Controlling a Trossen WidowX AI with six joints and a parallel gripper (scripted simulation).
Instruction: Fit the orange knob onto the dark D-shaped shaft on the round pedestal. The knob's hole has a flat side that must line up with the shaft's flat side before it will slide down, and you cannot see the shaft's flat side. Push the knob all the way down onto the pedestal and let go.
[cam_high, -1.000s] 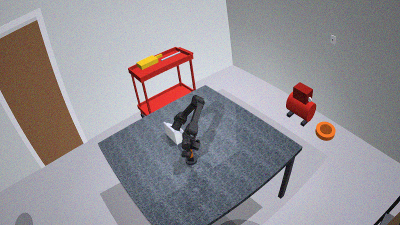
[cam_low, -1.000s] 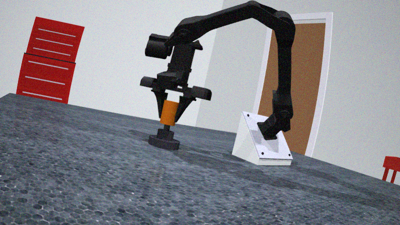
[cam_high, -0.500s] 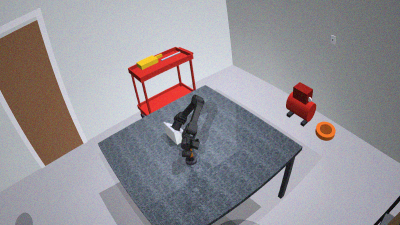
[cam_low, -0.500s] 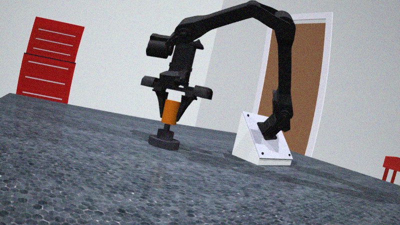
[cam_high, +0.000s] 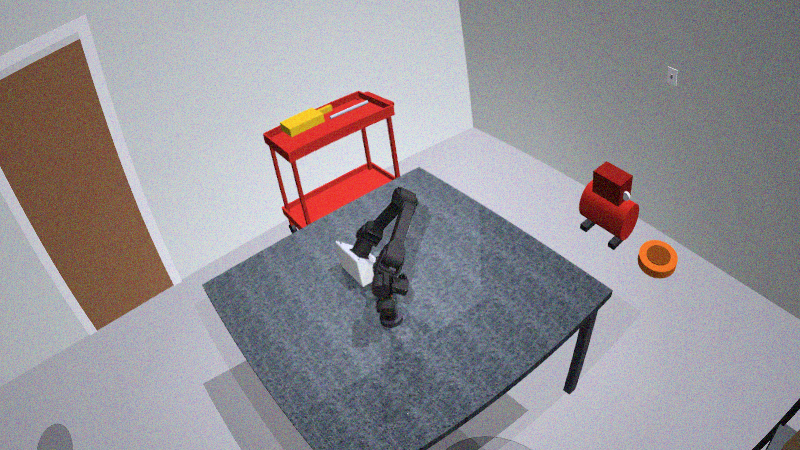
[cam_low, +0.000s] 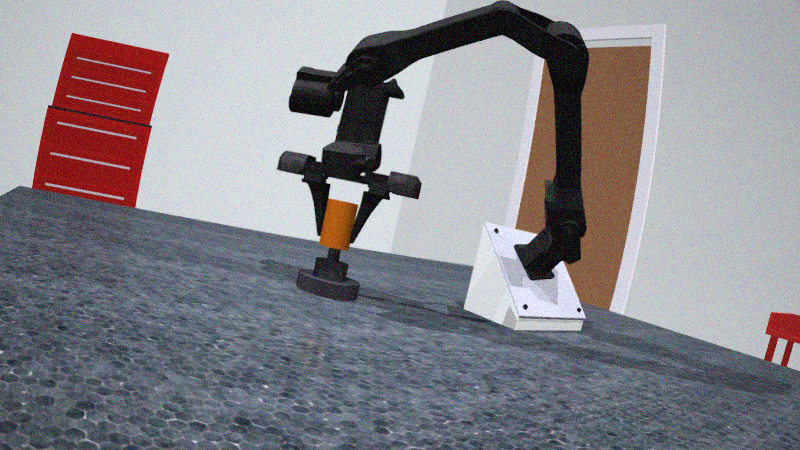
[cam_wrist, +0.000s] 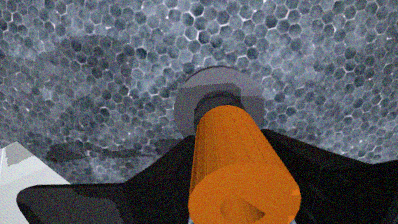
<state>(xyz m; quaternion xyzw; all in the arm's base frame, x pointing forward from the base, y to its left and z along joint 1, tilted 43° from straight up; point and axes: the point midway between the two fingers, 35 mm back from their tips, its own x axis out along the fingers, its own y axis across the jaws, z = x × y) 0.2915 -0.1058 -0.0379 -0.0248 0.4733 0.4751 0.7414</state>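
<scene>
The orange knob is 20 mm above my gripper tip. Also, from my gripper tip: pedestal: 40 mm below.
</scene>
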